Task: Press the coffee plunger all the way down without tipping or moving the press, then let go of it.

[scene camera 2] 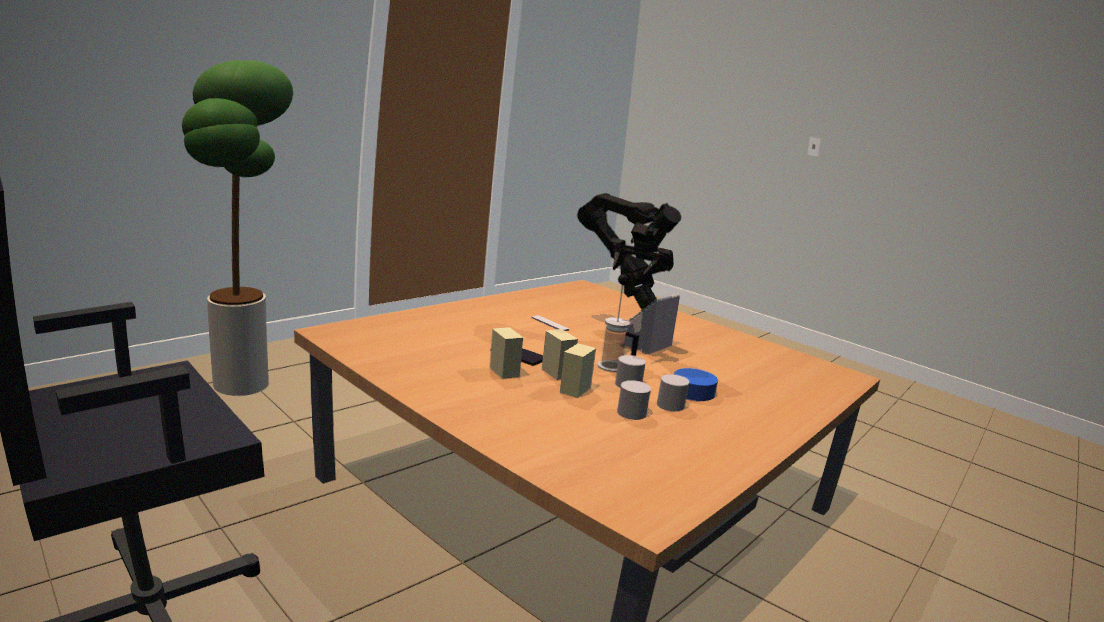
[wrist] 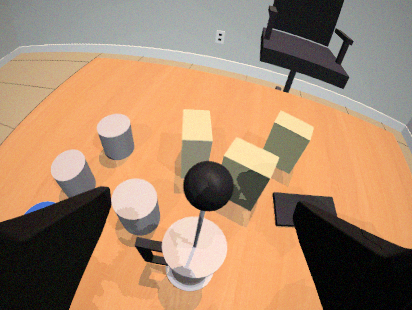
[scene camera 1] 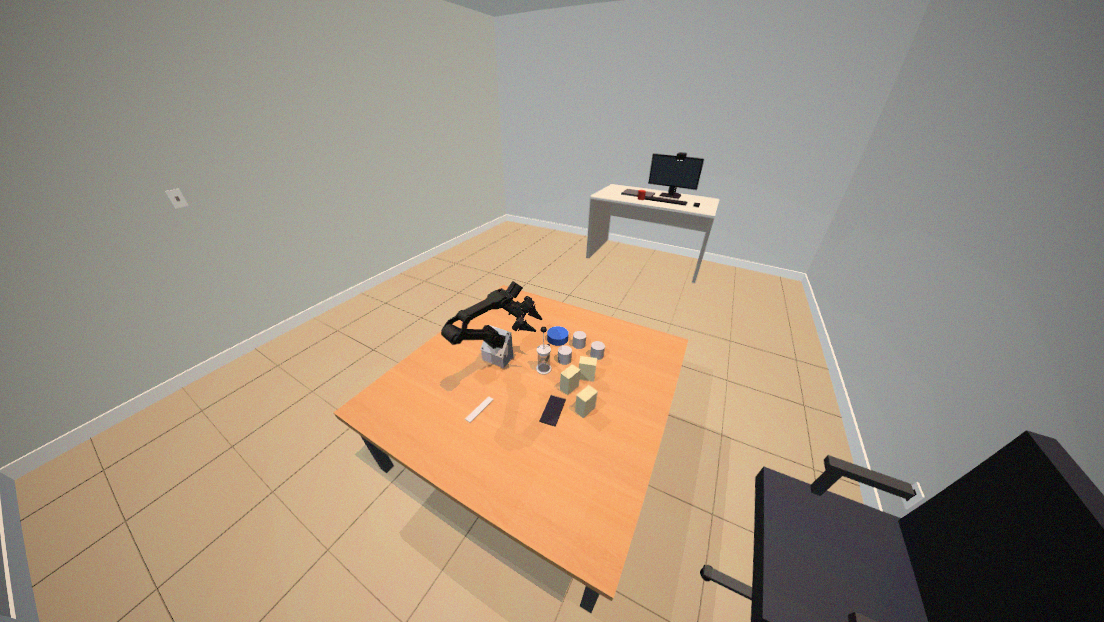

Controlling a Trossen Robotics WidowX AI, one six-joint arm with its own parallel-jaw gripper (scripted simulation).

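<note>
There's a coffee press here, along with a blue disc and a dark flat tablet. As for my gripper, it's open and holding nothing, and you'd find it in the wrist view too.
</note>
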